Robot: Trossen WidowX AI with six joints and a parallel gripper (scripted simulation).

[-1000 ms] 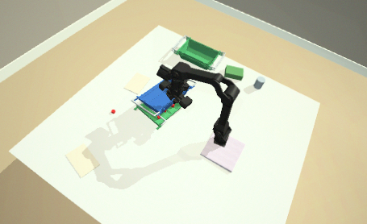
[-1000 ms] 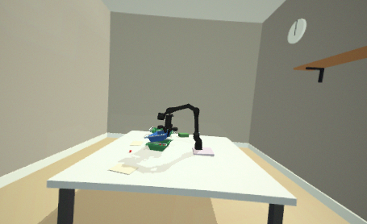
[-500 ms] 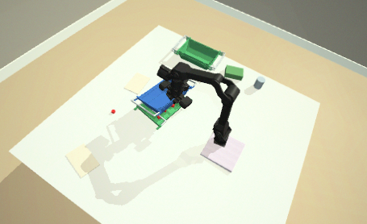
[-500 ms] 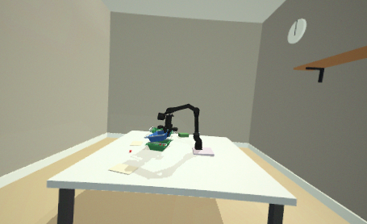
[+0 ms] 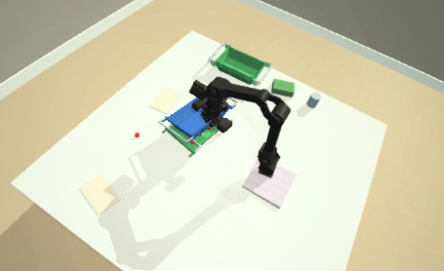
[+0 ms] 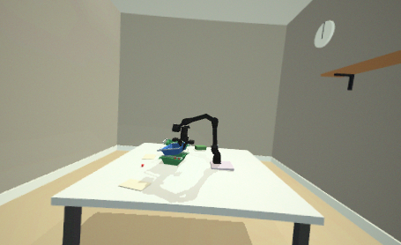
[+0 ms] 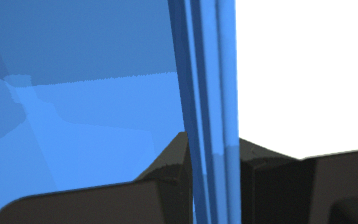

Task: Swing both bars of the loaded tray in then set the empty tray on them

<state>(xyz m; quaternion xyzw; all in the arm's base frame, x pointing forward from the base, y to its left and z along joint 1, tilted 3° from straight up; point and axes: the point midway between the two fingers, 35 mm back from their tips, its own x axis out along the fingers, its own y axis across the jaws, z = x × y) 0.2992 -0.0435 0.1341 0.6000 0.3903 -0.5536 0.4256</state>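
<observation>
Now: the blue tray 7 cm ahead of my gripper tip, 3 cm to the right of it and 2 cm above it. From my gripper tip the other things lie so: green block (49 cm to the right, 24 cm behind, 8 cm below); then grey cylinder (47 cm to the right, 41 cm behind, 7 cm below).
</observation>
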